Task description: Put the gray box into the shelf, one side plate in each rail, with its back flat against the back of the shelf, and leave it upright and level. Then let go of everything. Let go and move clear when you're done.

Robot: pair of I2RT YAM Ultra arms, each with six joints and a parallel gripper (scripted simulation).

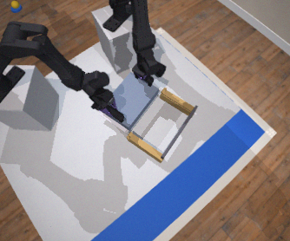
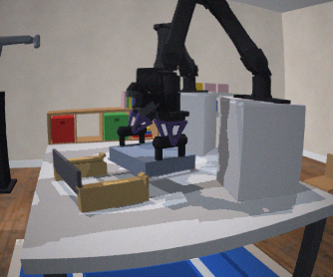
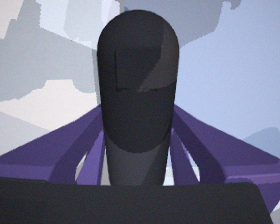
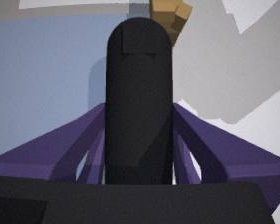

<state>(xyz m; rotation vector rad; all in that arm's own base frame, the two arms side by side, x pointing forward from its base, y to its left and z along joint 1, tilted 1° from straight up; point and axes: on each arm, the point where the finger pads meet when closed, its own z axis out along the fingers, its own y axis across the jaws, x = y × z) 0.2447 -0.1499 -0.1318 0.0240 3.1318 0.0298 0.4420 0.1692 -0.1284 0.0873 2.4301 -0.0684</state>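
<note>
Now: the gray box 120 mm to the right of my left hand, 50 mm below it and 30 mm ahead of it.
Now: right hand 120 mm to the right of the gray box, 50 mm above it and 40 mm past it.
</note>
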